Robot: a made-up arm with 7 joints.
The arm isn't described. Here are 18 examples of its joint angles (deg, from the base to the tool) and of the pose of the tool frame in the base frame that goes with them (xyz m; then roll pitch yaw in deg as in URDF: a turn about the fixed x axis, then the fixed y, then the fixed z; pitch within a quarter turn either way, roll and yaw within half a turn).
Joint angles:
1: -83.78 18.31 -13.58 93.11 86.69 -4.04 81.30
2: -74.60 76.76 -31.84 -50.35 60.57 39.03 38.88
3: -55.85 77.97 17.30 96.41 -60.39 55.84 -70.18
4: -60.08 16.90 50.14 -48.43 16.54 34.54 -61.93
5: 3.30 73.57 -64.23 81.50 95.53 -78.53 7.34
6: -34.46 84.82 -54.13 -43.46 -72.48 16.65 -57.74
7: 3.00 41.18 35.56 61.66 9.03 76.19 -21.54
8: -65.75 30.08 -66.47 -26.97 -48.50 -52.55 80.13
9: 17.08 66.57 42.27 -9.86 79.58 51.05 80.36
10: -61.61 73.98 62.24 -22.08 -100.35 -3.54 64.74
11: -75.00 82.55 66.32 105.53 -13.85 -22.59 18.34
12: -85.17 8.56 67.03 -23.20 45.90 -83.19 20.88
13: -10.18 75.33 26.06 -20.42 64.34 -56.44 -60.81
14: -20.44 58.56 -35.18 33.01 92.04 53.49 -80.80
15: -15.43 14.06 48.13 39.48 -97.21 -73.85 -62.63
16: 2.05 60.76 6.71 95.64 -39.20 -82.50 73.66
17: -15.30 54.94 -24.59 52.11 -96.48 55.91 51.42
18: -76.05 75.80 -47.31 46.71 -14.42 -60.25 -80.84
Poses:
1: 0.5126 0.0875 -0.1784 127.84 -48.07 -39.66
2: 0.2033 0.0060 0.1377 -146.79 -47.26 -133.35
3: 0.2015 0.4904 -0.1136 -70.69 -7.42 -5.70
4: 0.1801 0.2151 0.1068 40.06 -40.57 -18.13
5: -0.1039 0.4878 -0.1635 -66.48 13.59 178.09
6: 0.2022 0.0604 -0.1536 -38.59 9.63 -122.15
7: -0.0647 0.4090 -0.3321 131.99 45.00 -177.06
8: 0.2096 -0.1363 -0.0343 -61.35 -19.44 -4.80
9: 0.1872 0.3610 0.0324 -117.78 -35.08 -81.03
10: 0.0099 0.2537 0.2647 -113.46 -40.55 69.55
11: 0.2389 0.5112 -0.0063 -46.60 7.84 86.25
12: 0.2124 0.1758 0.1186 -131.23 -28.86 -155.08
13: 0.2661 0.1944 0.0142 -172.20 39.04 23.21
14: 0.2799 0.3152 -0.2583 164.95 8.71 99.98
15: 0.1039 0.3242 -0.3607 -46.00 -47.33 85.77
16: -0.0277 0.4872 -0.1849 -8.04 -60.25 122.70
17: 0.1619 0.3370 -0.3579 102.28 48.30 144.02
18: 0.4012 0.2809 0.0646 81.27 57.92 -52.96
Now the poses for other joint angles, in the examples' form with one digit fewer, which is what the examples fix.
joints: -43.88 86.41 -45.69 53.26 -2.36 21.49 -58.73
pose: 0.268 0.490 -0.057 122.6 62.3 89.9
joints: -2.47 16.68 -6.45 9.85 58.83 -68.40 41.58
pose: 0.194 0.049 -0.331 53.3 -40.4 -45.0
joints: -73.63 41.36 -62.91 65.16 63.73 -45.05 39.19
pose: 0.464 0.155 -0.199 110.4 16.4 -55.3
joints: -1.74 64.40 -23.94 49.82 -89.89 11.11 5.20
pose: 0.111 0.435 -0.312 21.7 52.2 63.5
